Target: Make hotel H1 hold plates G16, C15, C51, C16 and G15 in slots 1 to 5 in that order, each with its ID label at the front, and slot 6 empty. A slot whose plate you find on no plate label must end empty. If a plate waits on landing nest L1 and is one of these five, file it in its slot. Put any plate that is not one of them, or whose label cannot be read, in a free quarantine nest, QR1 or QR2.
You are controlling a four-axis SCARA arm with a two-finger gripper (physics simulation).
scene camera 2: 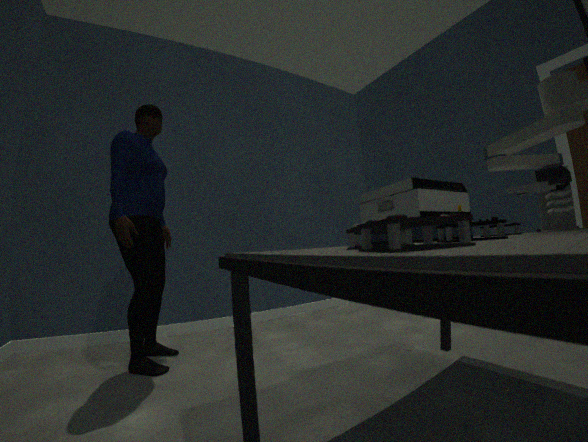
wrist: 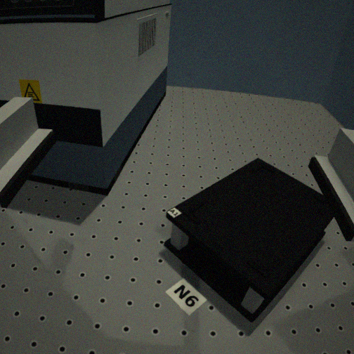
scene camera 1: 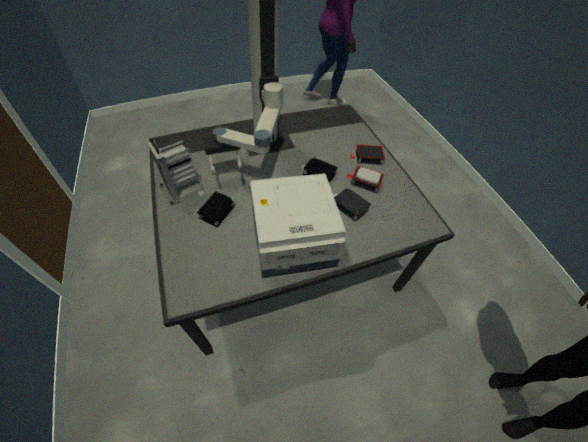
Scene:
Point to a black nest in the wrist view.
At 261, 215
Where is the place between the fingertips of my gripper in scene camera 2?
512, 192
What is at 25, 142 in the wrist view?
My gripper.

